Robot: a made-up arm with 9 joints. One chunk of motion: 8 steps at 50 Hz.
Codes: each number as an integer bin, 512 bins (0 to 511) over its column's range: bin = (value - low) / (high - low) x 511, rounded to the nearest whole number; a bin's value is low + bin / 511 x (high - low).
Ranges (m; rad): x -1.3..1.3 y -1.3..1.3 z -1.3..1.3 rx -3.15..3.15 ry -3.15..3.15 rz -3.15..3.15
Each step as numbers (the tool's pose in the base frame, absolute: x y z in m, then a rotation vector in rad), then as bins.
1 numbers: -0.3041 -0.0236 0.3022 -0.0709 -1.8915 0.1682
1 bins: 196 251 315 250 102 269
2 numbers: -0.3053 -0.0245 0.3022 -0.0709 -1.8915 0.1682
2 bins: 195 251 315 250 102 269
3 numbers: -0.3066 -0.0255 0.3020 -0.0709 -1.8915 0.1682
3 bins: 195 250 315 250 102 269
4 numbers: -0.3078 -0.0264 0.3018 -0.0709 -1.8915 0.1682
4 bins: 195 250 315 250 102 269
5 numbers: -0.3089 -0.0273 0.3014 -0.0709 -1.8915 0.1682
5 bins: 195 250 315 250 102 269
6 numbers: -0.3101 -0.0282 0.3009 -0.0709 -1.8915 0.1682
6 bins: 195 250 315 250 102 269
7 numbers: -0.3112 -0.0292 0.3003 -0.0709 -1.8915 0.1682
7 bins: 194 250 315 250 102 269
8 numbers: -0.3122 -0.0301 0.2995 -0.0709 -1.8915 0.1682
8 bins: 194 250 314 250 102 269
